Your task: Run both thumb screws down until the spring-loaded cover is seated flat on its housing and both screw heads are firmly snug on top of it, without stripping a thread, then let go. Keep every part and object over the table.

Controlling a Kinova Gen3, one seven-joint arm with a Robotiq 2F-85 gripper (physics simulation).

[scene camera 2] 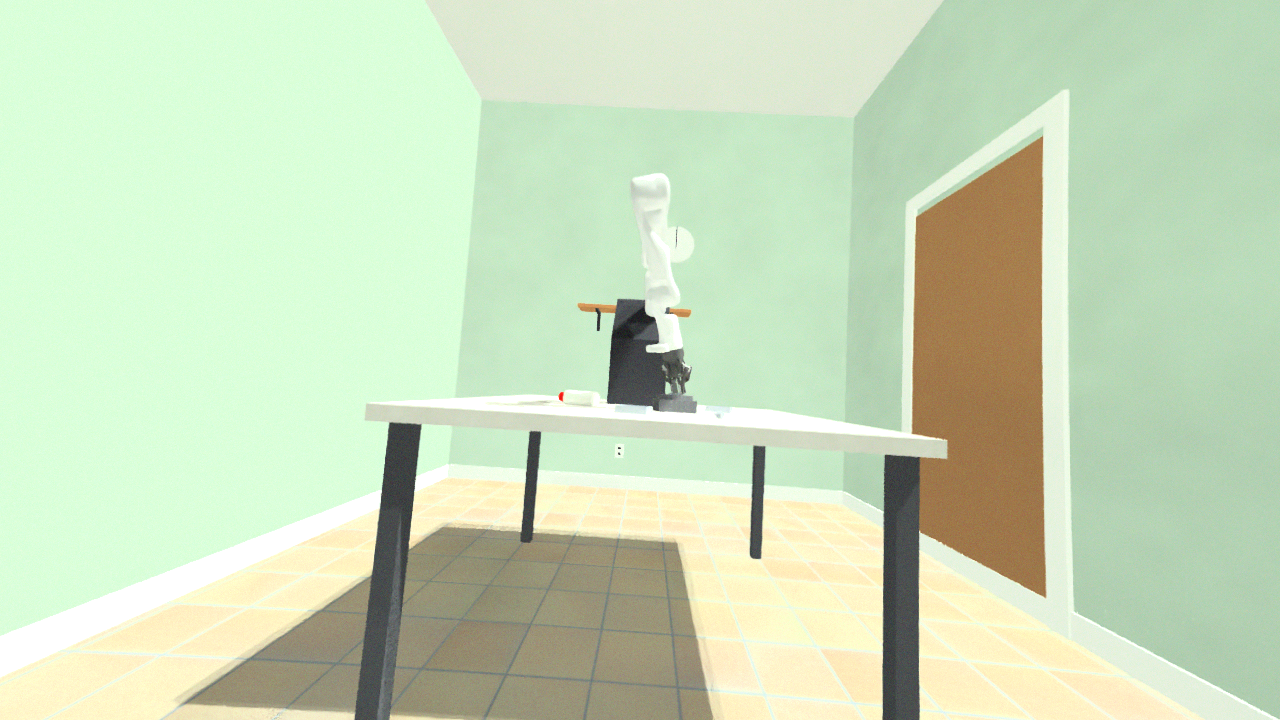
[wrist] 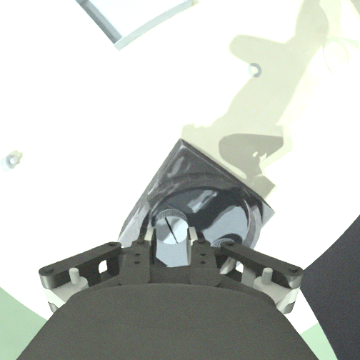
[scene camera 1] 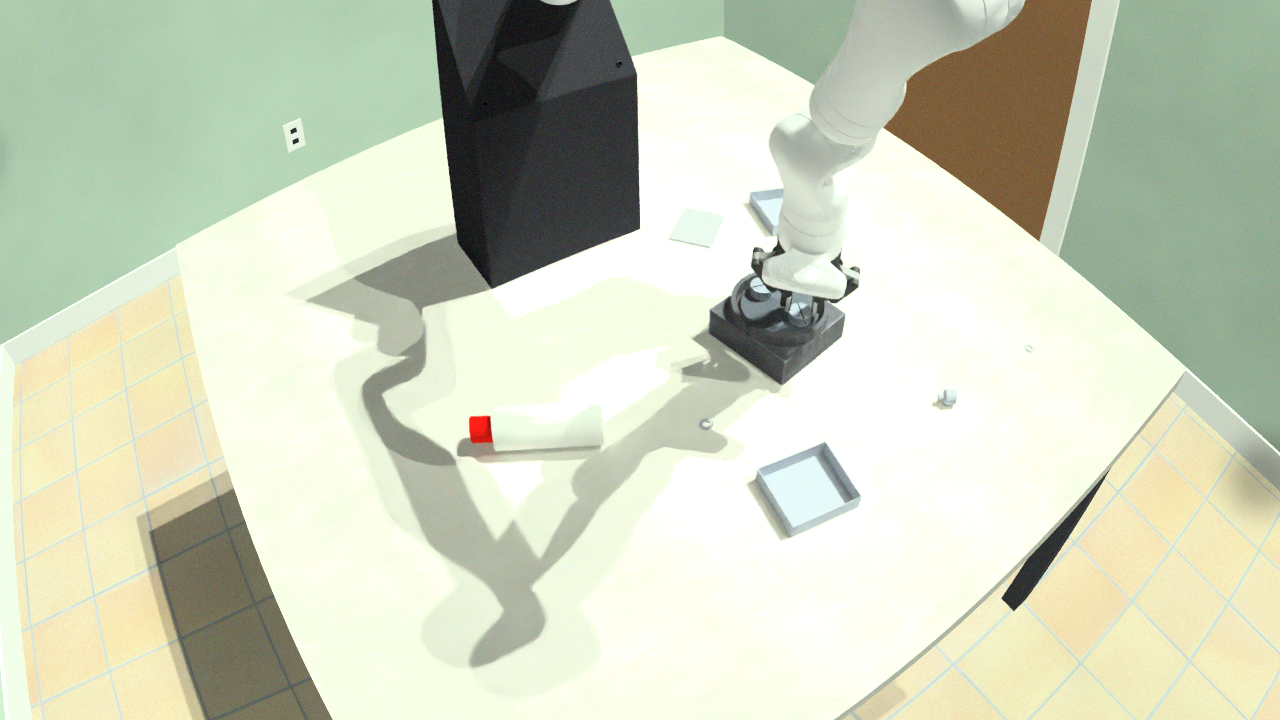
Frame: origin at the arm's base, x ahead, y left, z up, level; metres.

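Seen in the pictures: gripper, between the fingertips: [scene camera 2: 679, 394] [scene camera 1: 801, 308].
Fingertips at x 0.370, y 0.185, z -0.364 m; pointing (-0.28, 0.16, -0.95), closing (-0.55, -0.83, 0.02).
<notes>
A point is followed by its place in that frame.
The dark square housing [scene camera 1: 780, 356] {x 0.420, y 0.132, z -0.381 m} [scene camera 2: 674, 405] {x 0.412, y 0.179, z -0.399 m} [wrist: 181, 156] stands on the table with the round dark cover [scene camera 1: 759, 308] {x 0.345, y 0.139, z -0.372 m} [wrist: 210, 212] inside its raised ring. Two pale slotted thumb screws stand on the cover. My gripper [scene camera 1: 802, 307] {x 0.370, y 0.185, z -0.364 m} [scene camera 2: 677, 391] {x 0.370, y 0.185, z -0.364 m} [wrist: 171, 236] points down and is shut on the near-right thumb screw [scene camera 1: 799, 313] {x 0.383, y 0.175, z -0.359 m} [wrist: 171, 230], with a fingertip on each side of its head. The other thumb screw [scene camera 1: 759, 287] {x 0.322, y 0.149, z -0.360 m} [wrist: 223, 243] is beside it, partly hidden by a finger linkage in the wrist view. Any gap under the heads or the cover is too small to tell.
A shallow tray [scene camera 1: 808, 490] {x 0.587, y 0.093, z -0.420 m} and a small ring [scene camera 1: 706, 423] {x 0.448, y 0.026, z -0.421 m} lie in front of the housing. A loose screw [scene camera 1: 947, 396] {x 0.546, y 0.324, z -0.404 m} [wrist: 11, 161] lies to the right. A white bottle [scene camera 1: 547, 427] {x 0.429, y -0.152, z -0.379 m} lies left. Another tray [scene camera 1: 766, 211] {x 0.103, y 0.276, z -0.421 m} and a flat plate [scene camera 1: 696, 227] {x 0.111, y 0.157, z -0.419 m} lie behind, near the black pedestal [scene camera 1: 554, 179] {x 0.110, y -0.045, z -0.281 m}.
</notes>
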